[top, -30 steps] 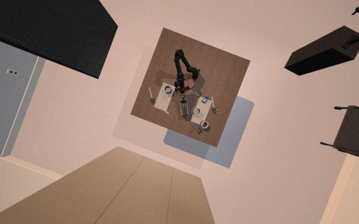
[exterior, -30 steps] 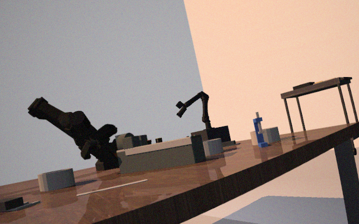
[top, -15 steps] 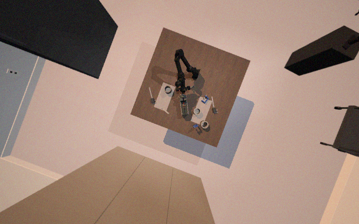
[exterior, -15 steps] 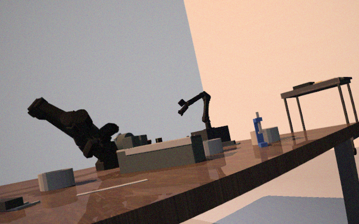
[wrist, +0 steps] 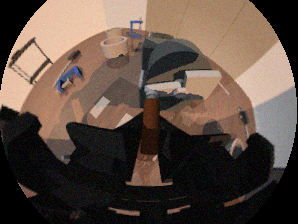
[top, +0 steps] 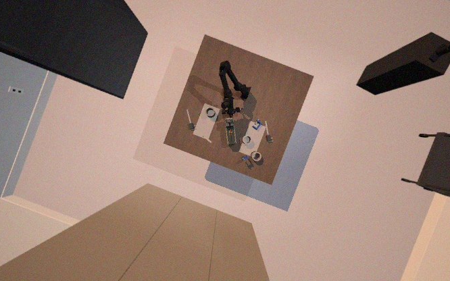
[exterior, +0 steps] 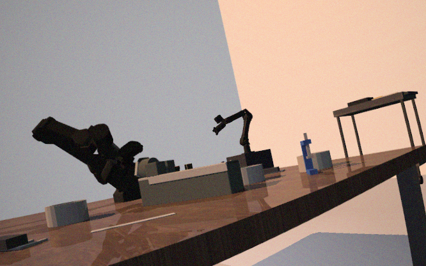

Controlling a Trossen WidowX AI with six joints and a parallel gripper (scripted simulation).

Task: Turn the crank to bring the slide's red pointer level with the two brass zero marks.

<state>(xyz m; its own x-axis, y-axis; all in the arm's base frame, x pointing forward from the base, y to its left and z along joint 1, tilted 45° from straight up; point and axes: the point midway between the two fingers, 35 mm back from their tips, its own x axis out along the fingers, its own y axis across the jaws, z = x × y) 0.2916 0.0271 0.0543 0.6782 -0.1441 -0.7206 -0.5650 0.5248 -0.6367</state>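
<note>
Right now my gripper tip is 12 cm short of the red pointer, 5 cm to the right of it and 3 cm below it. The rest, counted from my gripper tip: crank handle 3 cm above, 1 cm to the right, 1 cm behind; thin white rod 33 cm ahead, 14 cm to the right, 5 cm below.
</note>
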